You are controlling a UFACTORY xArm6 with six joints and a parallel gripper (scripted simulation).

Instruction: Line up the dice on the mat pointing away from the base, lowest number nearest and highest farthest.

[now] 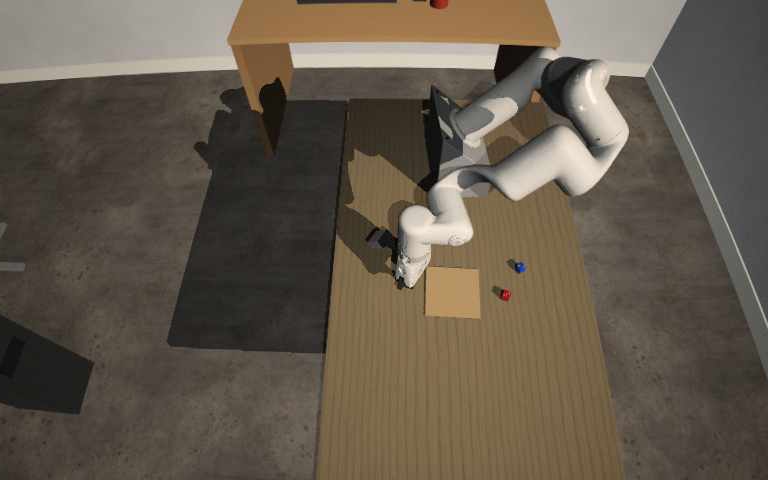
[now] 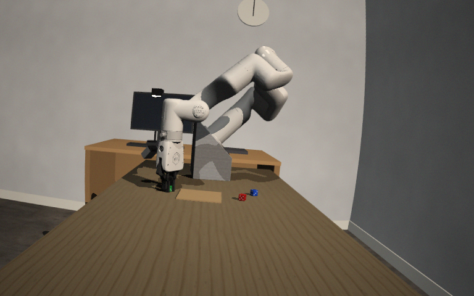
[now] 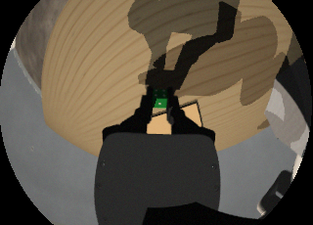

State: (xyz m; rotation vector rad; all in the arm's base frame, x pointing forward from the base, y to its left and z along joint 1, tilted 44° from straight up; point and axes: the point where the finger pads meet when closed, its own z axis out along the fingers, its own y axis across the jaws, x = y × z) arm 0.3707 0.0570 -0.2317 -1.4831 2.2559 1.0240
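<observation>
Right now the tan mat is 20 mm ahead of my hand, 110 mm to the left of it and 20 mm below it. Round my hand: red die: 20 mm ahead, 250 mm to the left, 10 mm below; then green die: 10 mm below; then blue die: 60 mm behind, 290 mm to the left, 10 mm below.
</observation>
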